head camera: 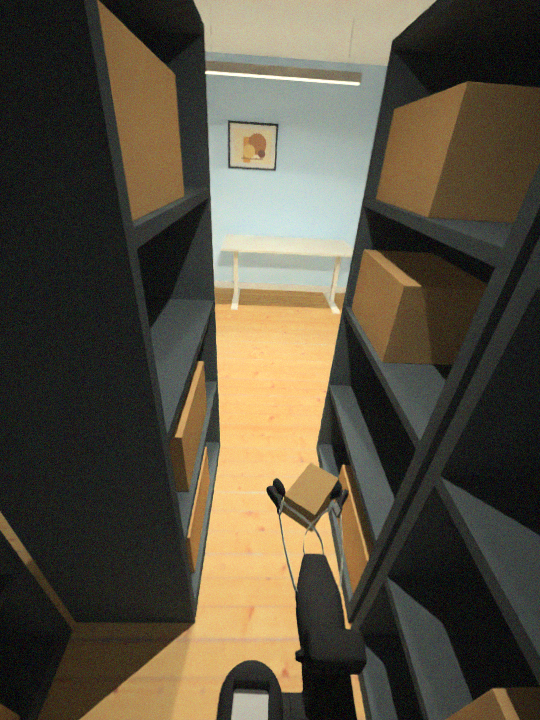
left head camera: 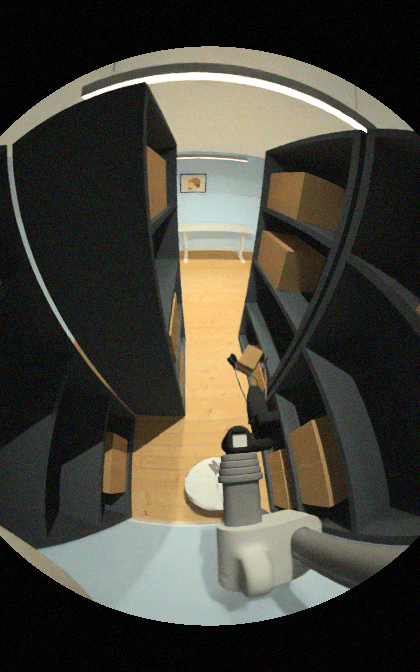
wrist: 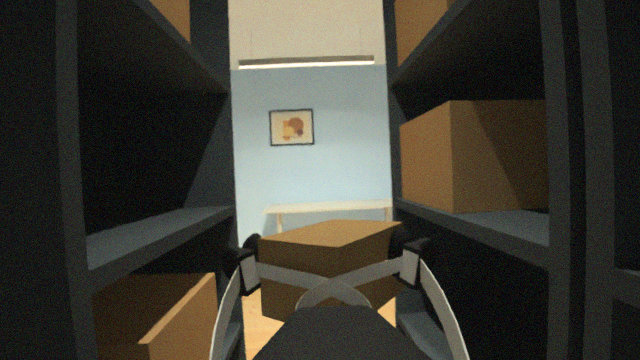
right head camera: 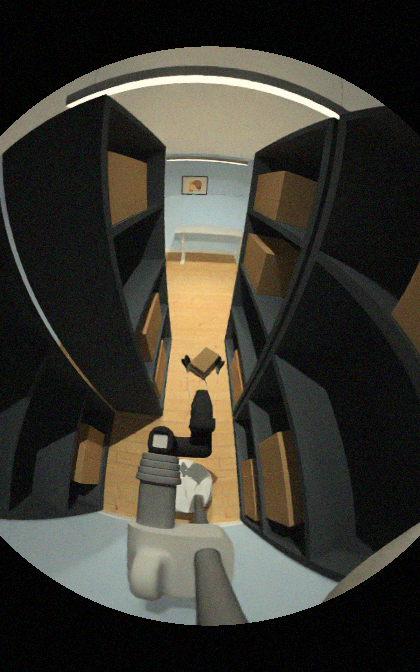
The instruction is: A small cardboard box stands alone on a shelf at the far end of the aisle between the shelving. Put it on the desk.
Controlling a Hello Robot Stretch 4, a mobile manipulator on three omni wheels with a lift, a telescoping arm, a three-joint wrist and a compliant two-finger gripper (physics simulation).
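Frame: origin at the robot's base, x ahead, y left, z up, level; metres.
Seen in the pictures: gripper, fingertip midpoint: [head camera: 306,481].
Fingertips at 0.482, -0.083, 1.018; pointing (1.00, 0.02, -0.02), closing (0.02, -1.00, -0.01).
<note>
A point is followed by its place in that frame, as x, y, z.
The small cardboard box [head camera: 312,485] @[0.460, -0.090, 1.038] [left head camera: 251,355] [right head camera: 205,358] [wrist: 330,233] @[0.444, -0.085, 1.038] is between the two fingers of my gripper [head camera: 308,497] [left head camera: 249,362] [right head camera: 203,364] [wrist: 328,250] @[0.482, -0.083, 1.018]. The gripper is shut on it and holds it up in the aisle, turned so that one corner faces the wrist. In the head view the box shows in front of the lower right shelving. The desk [head camera: 284,245] @[3.922, -0.099, 0.692] [left head camera: 215,228] [right head camera: 210,231] [wrist: 325,206] @[3.822, -0.054, 0.692] has a pale top and pale legs and stands past the aisle's end, against the blue wall. In the wrist view the box hides part of the desk's lower portion.
Dark shelving stands close on the left [head camera: 104,407] @[0.587, 0.332, 1.076] and on the right [head camera: 401,465] @[0.975, -0.562, 0.506], with larger cardboard boxes [head camera: 418,314] @[1.020, -0.453, 1.143] [wrist: 425,160] @[1.196, -0.373, 1.096] on the shelves. The wooden floor [head camera: 270,372] @[2.360, -0.020, -0.027] runs between them towards the desk. A framed picture [head camera: 252,145] @[4.385, 0.333, 1.650] [wrist: 291,127] @[4.386, 0.333, 1.640] hangs above the desk.
</note>
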